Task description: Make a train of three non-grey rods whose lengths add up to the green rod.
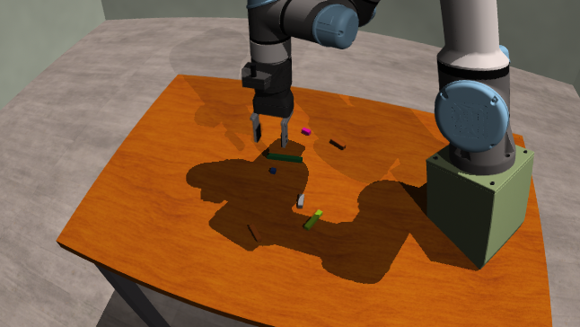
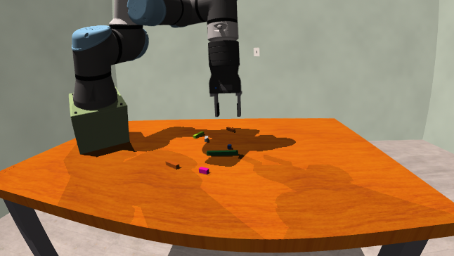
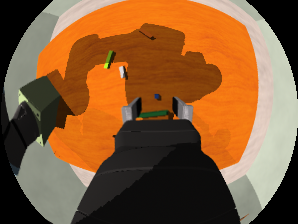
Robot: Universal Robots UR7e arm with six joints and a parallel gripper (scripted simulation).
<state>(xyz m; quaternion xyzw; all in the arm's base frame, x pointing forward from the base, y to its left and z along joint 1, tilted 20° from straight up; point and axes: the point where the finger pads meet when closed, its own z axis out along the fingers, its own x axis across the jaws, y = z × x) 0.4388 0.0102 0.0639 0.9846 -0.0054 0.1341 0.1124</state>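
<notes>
Right now my hand is 40 mm past the magenta rod, 150 mm to the left of it and 100 mm above it. Also, from my hand: green rod (10 mm behind, 40 mm to the right, 100 mm below); then blue rod (100 mm below); then grey rod (80 mm behind, 70 mm to the left, 100 mm below).
</notes>
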